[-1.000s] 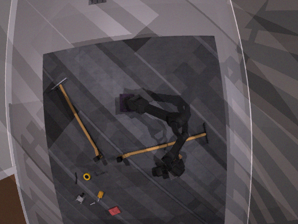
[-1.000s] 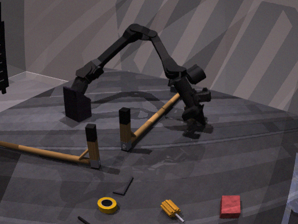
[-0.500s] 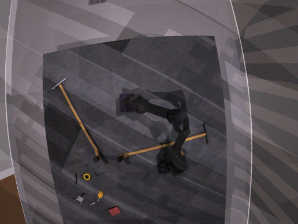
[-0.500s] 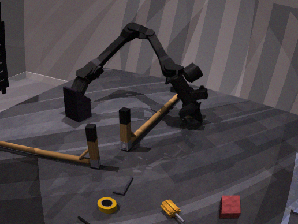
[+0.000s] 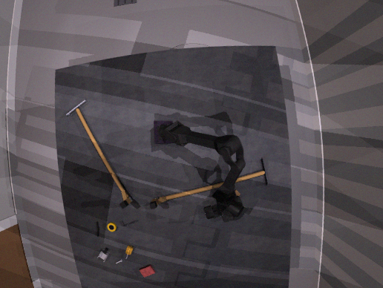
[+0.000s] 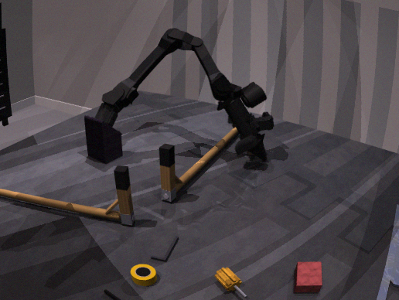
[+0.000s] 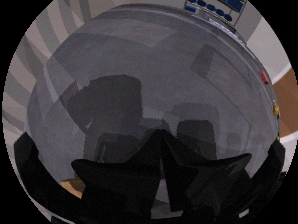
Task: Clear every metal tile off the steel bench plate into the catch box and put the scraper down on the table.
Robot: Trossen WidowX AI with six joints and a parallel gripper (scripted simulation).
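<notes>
Now: gripper tip 80 mm past the wooden block, 50 mm to the right of it and 10 mm below it. The rest, counted from my gripper tip: yellow-handled tool 550 mm to the right, 140 mm ahead, 10 mm above; then long wooden-handled scraper 150 mm behind, 60 mm above, 50 mm to the right; then red block 480 mm to the right, 280 mm ahead, 10 mm above.
</notes>
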